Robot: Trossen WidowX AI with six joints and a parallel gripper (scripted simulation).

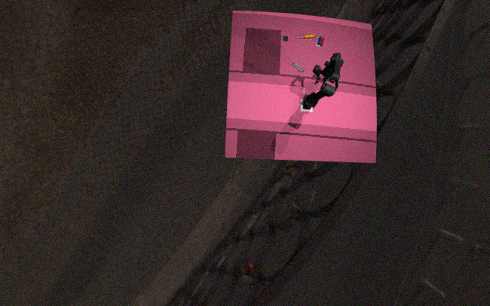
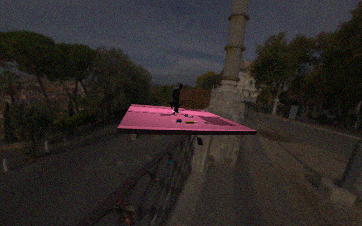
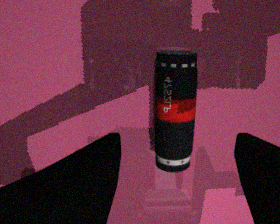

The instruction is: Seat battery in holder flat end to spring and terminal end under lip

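My gripper tip is now 4 cm above the battery. Round my gripper tip: yellow-handled screwdriver: 40 cm ahead, 10 cm to the left, 4 cm below.
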